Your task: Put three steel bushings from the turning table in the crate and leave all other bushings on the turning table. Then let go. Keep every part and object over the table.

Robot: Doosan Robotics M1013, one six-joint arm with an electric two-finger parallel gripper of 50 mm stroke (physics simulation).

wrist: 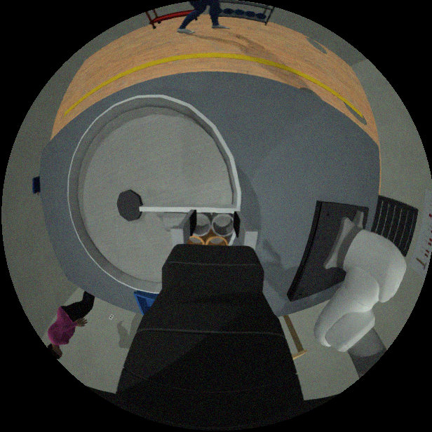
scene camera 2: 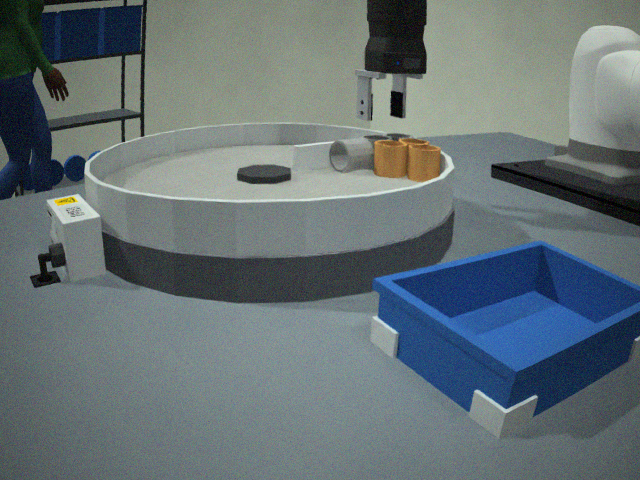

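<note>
My gripper is open and empty, pointing down above the right part of the turning table. In the wrist view two upright steel bushings, one beside the other, show between the fingers but lie below them. In the scene view their tops show behind the orange bushings. A third steel bushing lies on its side, partly hidden by a finger in the wrist view. Orange bushings stand close against the steel ones. The blue crate shows no bushings inside.
A white divider runs from near the dark hub to the turning table's raised rim, close beside the bushings. A white box stands left of the turning table. The robot's base plate is at the right.
</note>
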